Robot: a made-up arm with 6 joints. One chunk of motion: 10 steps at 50 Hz.
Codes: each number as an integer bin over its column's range. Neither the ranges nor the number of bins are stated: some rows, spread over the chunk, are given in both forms.
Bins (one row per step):
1: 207 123 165 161 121 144
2: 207 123 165 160 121 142
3: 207 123 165 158 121 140
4: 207 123 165 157 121 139
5: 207 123 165 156 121 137
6: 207 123 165 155 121 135
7: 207 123 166 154 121 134
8: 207 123 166 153 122 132
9: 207 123 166 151 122 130
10: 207 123 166 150 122 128
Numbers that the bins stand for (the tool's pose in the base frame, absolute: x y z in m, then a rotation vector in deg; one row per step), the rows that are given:
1: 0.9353 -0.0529 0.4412 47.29 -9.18 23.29
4: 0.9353 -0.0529 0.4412 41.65 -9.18 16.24
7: 0.9353 -0.0529 0.4529 37.41 -9.18 9.18
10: 0.9353 -0.0529 0.4529 31.76 -7.76 0.71
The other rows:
2: 0.9353 -0.0529 0.4412 45.88 -9.18 20.47
3: 0.9353 -0.0529 0.4412 43.06 -9.18 17.65
5: 0.9353 -0.0529 0.4412 40.24 -9.18 13.41
6: 0.9353 -0.0529 0.4412 38.82 -9.18 10.59
8: 0.9353 -0.0529 0.4529 36.00 -7.76 6.35
9: 0.9353 -0.0529 0.4529 33.18 -7.76 3.53

